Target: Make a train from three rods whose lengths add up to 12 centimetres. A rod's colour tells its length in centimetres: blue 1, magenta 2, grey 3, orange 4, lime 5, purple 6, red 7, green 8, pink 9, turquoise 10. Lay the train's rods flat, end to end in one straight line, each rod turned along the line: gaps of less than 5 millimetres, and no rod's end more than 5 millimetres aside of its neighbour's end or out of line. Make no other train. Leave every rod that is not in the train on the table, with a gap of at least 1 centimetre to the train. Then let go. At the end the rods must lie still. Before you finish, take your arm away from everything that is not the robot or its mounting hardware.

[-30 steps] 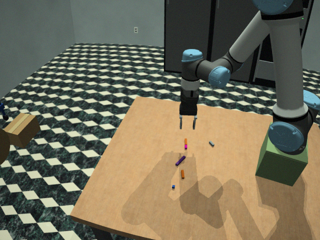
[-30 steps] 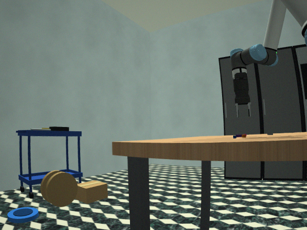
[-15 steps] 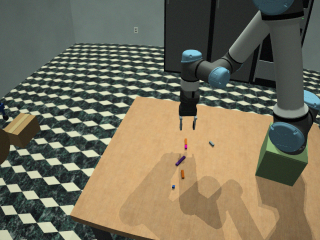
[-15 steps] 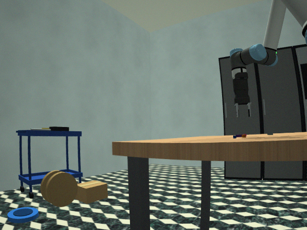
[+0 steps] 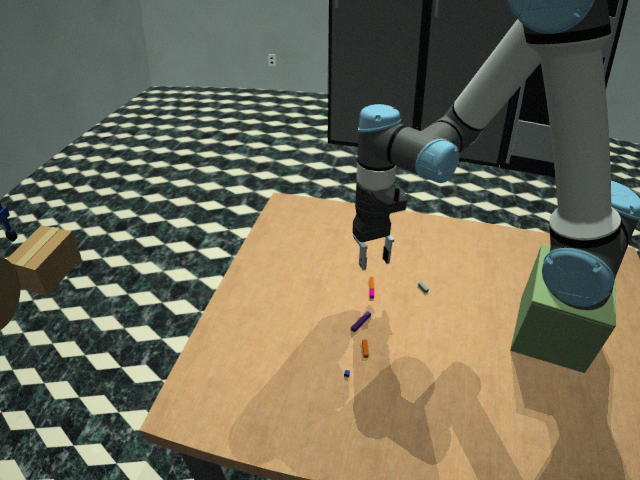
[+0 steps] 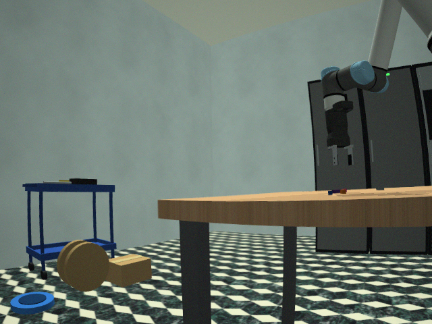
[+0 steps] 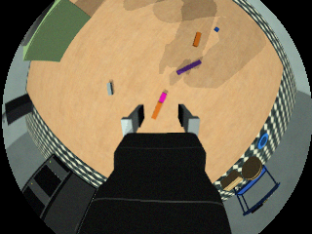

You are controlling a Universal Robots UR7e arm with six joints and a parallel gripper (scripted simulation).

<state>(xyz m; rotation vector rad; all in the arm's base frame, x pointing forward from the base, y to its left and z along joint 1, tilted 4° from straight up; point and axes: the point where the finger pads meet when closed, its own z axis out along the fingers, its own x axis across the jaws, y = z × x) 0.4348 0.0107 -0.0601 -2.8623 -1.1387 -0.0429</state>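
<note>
Right now my hand is 10 cm to the right of the purple rod, 10 cm above it and 1 cm past it. From my hand the other things lie so: magenta rod (10 cm below, 1 cm to the left); then small blue rod (24 cm to the left, 10 cm below, 3 cm behind); then grey rod (11 cm behind, 10 cm below, 6 cm to the right).
</note>
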